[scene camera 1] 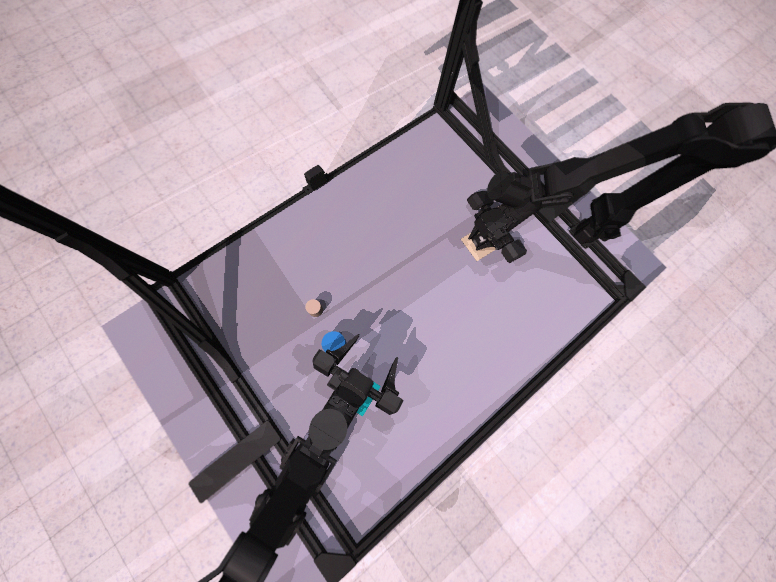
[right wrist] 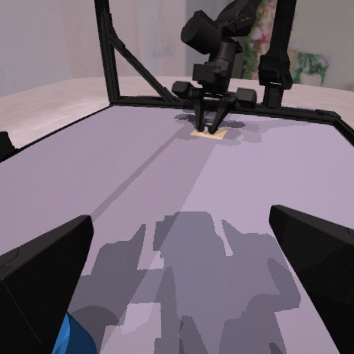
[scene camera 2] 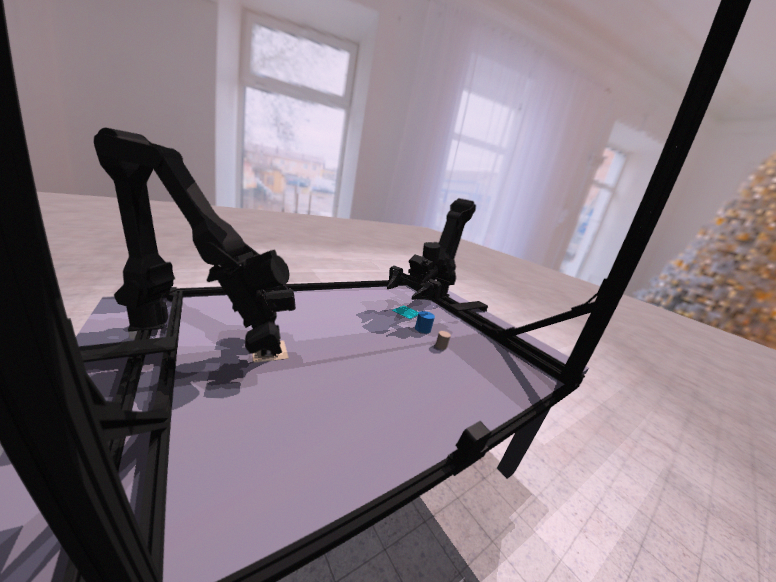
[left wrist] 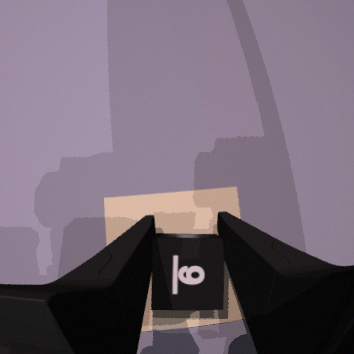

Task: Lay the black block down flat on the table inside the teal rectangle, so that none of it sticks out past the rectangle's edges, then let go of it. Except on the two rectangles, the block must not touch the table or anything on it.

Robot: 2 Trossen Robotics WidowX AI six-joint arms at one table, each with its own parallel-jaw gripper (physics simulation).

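Places are measured from the left arm's base along level axes (x right, y up, z back), in metres.
Pixels of known places: left gripper, fingertip midpoint: [scene camera 1: 472,244] [right wrist: 204,131] [scene camera 2: 279,348] [left wrist: 185,221]; right gripper, fingertip midpoint: [scene camera 1: 377,346] [right wrist: 182,218] [scene camera 2: 399,292]; left arm's base at its link origin: [scene camera 1: 584,233] [right wrist: 270,106] [scene camera 2: 148,323].
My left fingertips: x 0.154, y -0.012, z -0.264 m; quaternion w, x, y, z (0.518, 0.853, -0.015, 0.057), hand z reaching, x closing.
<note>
Ahead of a thing's pixels: the offset from my left fingertips to its top centre. "pt": to the spot under its first point.
The black block {dx -0.004, dy +0.012, dz +0.023 m} [left wrist: 189,275], marked with a 9, is at the tan rectangle {pt dx -0.034, dy -0.006, dz -0.007 m} [scene camera 1: 478,256] [scene camera 2: 282,352] [left wrist: 130,204] [right wrist: 220,133]. My left gripper [scene camera 1: 480,243] [scene camera 2: 269,350] [left wrist: 185,221] [right wrist: 204,131] is shut on the block, one finger against each side. Whether the block rests on the rectangle or hangs slightly above it I cannot tell. The teal rectangle {pt dx -0.157, dy -0.006, dz -0.462 m} [scene camera 1: 364,407] [scene camera 2: 405,311] lies partly hidden under the right arm in scene camera 1. My right gripper [scene camera 1: 377,347] [scene camera 2: 404,291] [right wrist: 182,218] is open and empty, above the table close to the teal rectangle.
A blue cylinder {dx -0.003, dy +0.044, dz -0.435 m} [scene camera 1: 333,340] [scene camera 2: 424,322] [right wrist: 76,337] stands beside the teal rectangle, near one right finger. A smaller tan cylinder {dx +0.095, dy +0.034, dz -0.426 m} [scene camera 1: 312,306] [scene camera 2: 442,340] stands beyond it. A black frame [scene camera 1: 482,458] [scene camera 2: 351,514] borders the table, with uprights at the corners.
</note>
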